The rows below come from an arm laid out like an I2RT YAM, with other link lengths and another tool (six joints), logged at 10 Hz.
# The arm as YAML. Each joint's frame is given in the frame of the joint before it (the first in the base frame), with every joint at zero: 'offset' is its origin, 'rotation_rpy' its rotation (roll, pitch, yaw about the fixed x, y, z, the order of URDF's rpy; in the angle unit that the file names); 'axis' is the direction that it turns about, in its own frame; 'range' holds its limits. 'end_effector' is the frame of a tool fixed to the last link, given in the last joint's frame.
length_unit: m
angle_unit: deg
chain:
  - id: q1
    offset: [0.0, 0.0, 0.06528]
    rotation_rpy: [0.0, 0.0, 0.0]
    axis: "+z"
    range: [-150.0, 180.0]
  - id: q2
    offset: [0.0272, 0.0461, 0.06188]
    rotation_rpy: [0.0, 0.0, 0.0]
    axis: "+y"
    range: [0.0, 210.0]
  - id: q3
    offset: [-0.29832, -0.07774, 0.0]
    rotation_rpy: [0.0, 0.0, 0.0]
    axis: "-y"
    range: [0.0, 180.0]
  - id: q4
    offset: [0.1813, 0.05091, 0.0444]
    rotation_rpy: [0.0, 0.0, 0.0]
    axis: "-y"
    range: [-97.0, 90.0]
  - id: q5
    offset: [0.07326, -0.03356, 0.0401]
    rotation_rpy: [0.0, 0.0, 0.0]
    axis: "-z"
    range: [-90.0, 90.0]
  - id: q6
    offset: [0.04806, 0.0, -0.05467]
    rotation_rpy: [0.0, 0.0, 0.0]
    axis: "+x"
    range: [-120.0, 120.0]
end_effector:
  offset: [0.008, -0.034, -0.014]
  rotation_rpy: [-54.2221, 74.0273, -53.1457]
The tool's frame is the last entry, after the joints.
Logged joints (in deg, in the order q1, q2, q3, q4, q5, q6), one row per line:
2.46 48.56 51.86 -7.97 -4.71 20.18
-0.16 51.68 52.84 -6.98 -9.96 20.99
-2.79 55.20 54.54 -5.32 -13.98 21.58
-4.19 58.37 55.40 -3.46 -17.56 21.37
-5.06 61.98 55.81 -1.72 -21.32 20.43
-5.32 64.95 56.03 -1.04 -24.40 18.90
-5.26 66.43 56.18 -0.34 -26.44 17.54
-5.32 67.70 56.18 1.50 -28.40 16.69
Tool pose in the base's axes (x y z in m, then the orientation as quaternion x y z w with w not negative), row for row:
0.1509 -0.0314 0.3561 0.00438 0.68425 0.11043 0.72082
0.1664 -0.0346 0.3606 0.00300 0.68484 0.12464 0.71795
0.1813 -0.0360 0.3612 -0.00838 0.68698 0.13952 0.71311
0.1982 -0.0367 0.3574 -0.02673 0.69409 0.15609 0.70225
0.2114 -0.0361 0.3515 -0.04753 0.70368 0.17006 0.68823
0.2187 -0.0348 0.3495 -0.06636 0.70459 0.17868 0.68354
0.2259 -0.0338 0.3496 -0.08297 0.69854 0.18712 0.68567
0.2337 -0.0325 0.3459 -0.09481 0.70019 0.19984 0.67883
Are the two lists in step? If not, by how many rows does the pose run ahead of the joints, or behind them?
The pose runs 1 row ahead of the joints: the pose in row i belongs to the joints in row i + 1.
